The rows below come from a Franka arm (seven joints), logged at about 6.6 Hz.
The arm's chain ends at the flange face. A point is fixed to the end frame.
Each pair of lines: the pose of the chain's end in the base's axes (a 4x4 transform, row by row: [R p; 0 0 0 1], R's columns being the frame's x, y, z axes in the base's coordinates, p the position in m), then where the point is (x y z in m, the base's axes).
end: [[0.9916, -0.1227, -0.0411, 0.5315], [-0.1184, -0.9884, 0.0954, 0.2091], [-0.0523, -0.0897, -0.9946, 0.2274], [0, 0, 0, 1]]
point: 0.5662 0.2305 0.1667
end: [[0.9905, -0.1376, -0.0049, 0.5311], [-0.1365, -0.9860, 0.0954, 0.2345], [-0.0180, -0.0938, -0.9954, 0.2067], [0, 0, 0, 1]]
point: 0.5682 0.2553 0.1472
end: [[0.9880, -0.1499, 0.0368, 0.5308], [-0.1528, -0.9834, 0.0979, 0.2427], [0.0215, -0.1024, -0.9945, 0.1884], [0, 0, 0, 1]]
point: 0.5706 0.2630 0.1305
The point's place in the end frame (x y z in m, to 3 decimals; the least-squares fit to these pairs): 0.035 -0.020 0.061
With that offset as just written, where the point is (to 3 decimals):
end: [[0.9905, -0.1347, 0.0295, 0.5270], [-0.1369, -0.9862, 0.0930, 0.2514], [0.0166, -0.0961, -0.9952, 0.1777], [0, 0, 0, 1]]
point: 0.566 0.272 0.119
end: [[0.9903, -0.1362, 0.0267, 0.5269], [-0.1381, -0.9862, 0.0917, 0.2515], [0.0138, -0.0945, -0.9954, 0.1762], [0, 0, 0, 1]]
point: 0.566 0.272 0.118
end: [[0.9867, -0.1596, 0.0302, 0.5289], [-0.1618, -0.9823, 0.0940, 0.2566], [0.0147, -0.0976, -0.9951, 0.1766], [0, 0, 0, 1]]
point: 0.568 0.276 0.118
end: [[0.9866, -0.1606, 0.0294, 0.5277], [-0.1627, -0.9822, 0.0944, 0.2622], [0.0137, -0.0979, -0.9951, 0.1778], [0, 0, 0, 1]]
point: 0.567 0.282 0.120
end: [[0.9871, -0.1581, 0.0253, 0.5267], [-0.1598, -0.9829, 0.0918, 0.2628], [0.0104, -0.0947, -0.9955, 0.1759], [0, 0, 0, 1]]
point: 0.566 0.282 0.117
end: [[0.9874, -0.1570, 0.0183, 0.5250], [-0.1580, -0.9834, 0.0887, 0.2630], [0.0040, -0.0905, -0.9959, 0.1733], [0, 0, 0, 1]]
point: 0.564 0.283 0.115
